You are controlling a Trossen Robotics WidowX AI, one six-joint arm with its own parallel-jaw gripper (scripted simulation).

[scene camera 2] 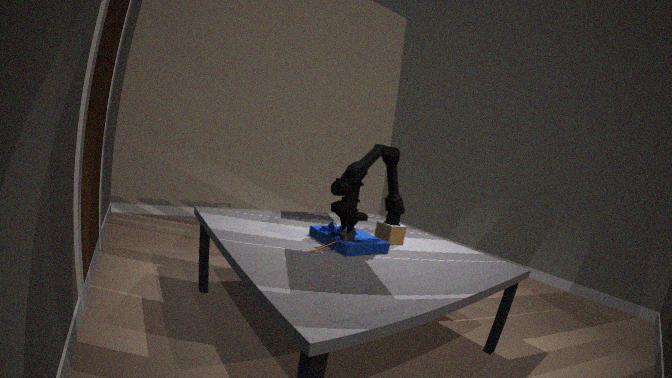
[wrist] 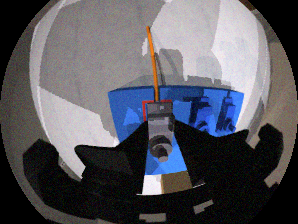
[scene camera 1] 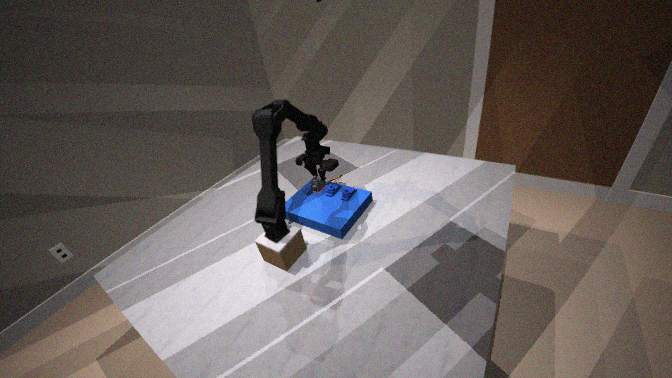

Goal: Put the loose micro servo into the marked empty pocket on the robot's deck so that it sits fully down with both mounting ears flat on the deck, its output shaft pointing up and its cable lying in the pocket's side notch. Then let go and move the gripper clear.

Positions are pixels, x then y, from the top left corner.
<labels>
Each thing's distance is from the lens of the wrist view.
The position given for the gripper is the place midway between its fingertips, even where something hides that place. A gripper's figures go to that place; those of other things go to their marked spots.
gripper (wrist: 160, 123): 10 cm
blue deck (wrist: 175, 163): 24 cm
</labels>
